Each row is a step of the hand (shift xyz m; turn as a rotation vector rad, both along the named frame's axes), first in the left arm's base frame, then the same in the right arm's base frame.
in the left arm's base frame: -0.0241 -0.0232 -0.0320 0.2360 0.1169 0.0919
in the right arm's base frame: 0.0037 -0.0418 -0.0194 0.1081 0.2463 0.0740
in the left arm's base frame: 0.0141 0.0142 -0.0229 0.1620 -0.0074 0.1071
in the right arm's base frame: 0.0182 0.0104 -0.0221 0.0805 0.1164 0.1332
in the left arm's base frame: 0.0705 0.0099 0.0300 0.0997 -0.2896 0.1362
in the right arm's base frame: 0.0390 0.0550 0.0377 0.1059 -0.1254 0.2923
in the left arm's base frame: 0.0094 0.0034 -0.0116 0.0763 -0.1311 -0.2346
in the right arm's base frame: 0.0122 0.0035 -0.0085 0.2195 -0.1445 -0.0949
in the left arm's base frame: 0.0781 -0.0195 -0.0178 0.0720 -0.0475 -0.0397
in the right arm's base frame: 0.0782 0.0193 0.0176 0.0930 -0.0133 0.0137
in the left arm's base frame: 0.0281 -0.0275 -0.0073 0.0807 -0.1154 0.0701
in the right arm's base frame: 0.0351 -0.0093 0.0167 0.0675 -0.0230 0.1402
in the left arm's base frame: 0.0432 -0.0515 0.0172 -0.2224 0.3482 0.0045
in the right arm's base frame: 0.0429 -0.0115 0.0533 -0.2934 0.1563 -0.2454
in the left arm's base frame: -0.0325 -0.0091 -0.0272 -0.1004 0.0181 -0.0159
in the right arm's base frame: -0.0099 -0.0336 -0.0255 -0.0791 -0.0439 -0.0497
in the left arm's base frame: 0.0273 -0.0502 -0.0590 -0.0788 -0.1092 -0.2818
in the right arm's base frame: 0.0673 -0.0455 -0.0123 0.1103 -0.2249 -0.1865
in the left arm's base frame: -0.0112 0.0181 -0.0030 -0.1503 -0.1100 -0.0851
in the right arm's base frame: -0.0134 0.0072 -0.0152 -0.0444 -0.1938 -0.0490
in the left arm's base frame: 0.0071 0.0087 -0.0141 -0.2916 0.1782 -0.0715
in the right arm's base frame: 0.0099 0.0055 -0.0140 -0.2575 -0.0387 -0.2326
